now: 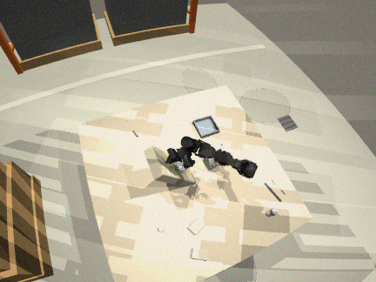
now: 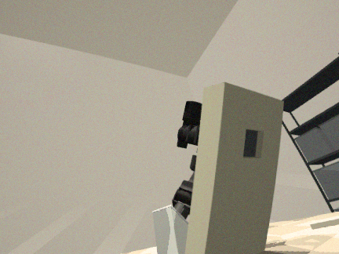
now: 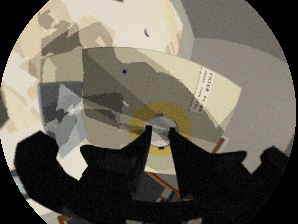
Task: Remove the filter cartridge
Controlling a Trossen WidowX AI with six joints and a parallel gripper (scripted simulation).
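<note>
Now: gripper tip 10 mm short of the round white filter cartridge and 10 mm above it. Also, from my gripper tip: grey-blue tray (450 mm behind, 220 mm to the right, 220 mm below); then beige service panel block (40 mm behind, 10 mm to the left, 80 mm below).
</note>
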